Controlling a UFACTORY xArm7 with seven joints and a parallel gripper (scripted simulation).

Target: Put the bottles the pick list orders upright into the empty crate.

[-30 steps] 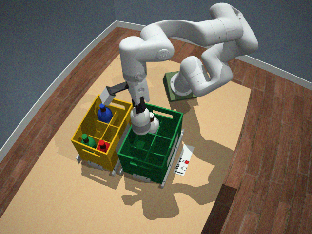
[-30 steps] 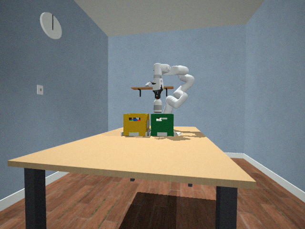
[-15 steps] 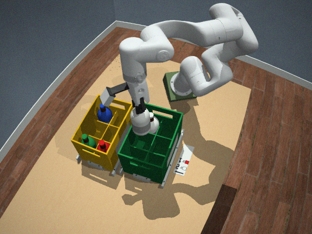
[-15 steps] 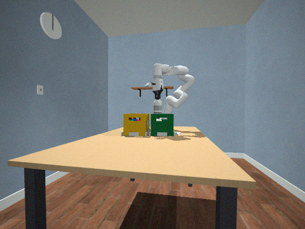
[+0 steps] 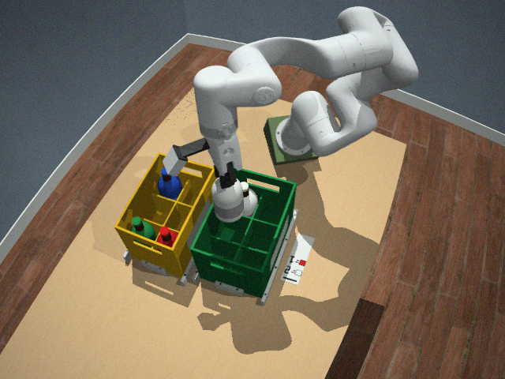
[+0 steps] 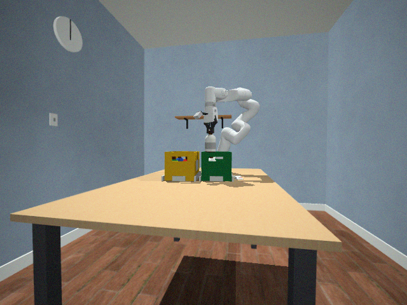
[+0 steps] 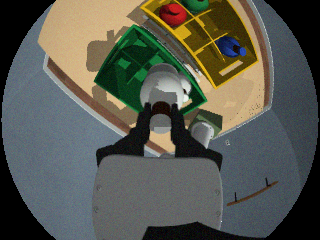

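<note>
Now: the green crate 240 mm below my hand, 40 mm to the left of it and 20 mm behind it. From my hand the other things lie so: red-labelled bottle (230 mm below, 150 mm ahead, 90 mm to the right); blue bottle (240 mm to the right, 230 mm below, 10 mm ahead); yellow crate (240 mm below, 160 mm to the right, 80 mm ahead).
</note>
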